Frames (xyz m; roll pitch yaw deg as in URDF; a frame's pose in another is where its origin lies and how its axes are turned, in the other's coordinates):
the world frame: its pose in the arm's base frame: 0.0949 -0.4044 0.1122 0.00 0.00 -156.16
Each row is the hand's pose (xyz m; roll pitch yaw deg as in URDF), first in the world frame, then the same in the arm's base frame.
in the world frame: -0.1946 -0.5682 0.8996 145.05 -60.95 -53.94
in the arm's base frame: 0.0432 0.1940 1.0118 145.05 -60.95 149.90
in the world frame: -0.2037 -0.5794 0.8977 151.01 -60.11 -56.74
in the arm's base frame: 0.0470 0.2079 1.0099 151.01 -60.11 147.10
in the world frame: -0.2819 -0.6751 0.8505 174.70 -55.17 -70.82
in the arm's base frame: 0.0799 0.3270 0.9627 174.70 -55.17 133.02
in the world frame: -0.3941 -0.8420 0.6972 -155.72 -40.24 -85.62
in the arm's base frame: 0.1151 0.5250 0.8094 -155.72 -40.24 118.22
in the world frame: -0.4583 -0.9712 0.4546 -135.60 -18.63 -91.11
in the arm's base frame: 0.1216 0.6692 0.5668 -135.60 -18.63 112.73
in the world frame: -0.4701 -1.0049 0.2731 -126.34 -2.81 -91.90
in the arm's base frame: 0.1187 0.7048 0.3853 -126.34 -2.81 111.94
